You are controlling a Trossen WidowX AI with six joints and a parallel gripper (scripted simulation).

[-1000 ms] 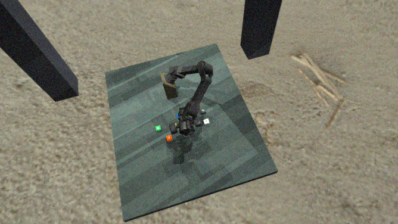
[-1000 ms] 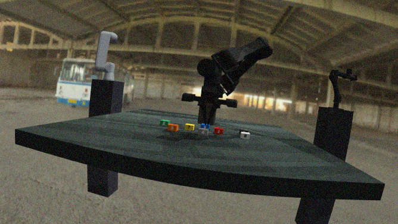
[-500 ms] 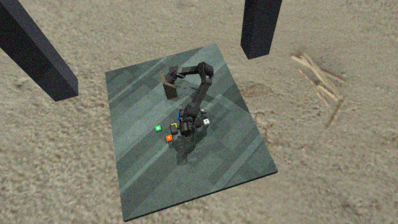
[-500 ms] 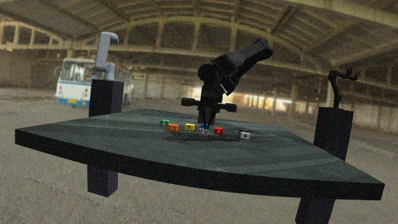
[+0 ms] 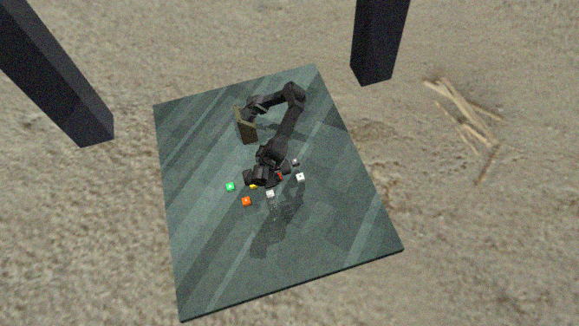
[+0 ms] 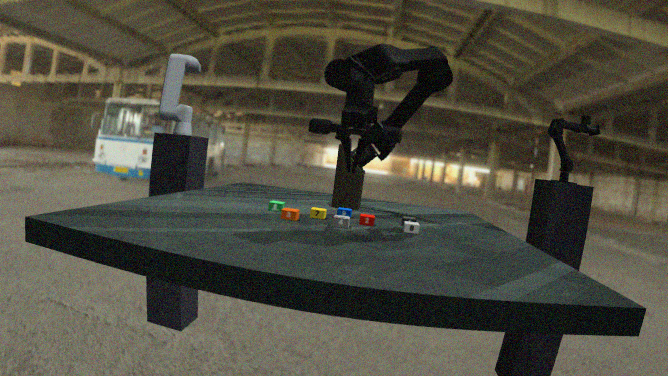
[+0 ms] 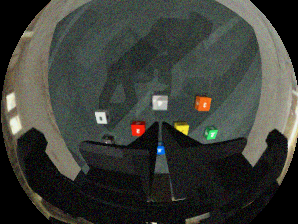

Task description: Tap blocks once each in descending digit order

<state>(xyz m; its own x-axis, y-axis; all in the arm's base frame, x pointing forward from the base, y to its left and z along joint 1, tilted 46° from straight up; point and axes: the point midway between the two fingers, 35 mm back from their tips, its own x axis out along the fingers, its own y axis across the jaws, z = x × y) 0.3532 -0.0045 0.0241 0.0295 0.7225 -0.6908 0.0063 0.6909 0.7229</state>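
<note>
The orange block is 12 cm to the right of my gripper tip and 10 cm below it. Also, from my gripper tip: yellow block: 10 cm below, 7 cm to the right, 7 cm behind; grey block: 10 cm below, 1 cm to the right; red block: 10 cm below, 7 cm behind, 4 cm to the left.
</note>
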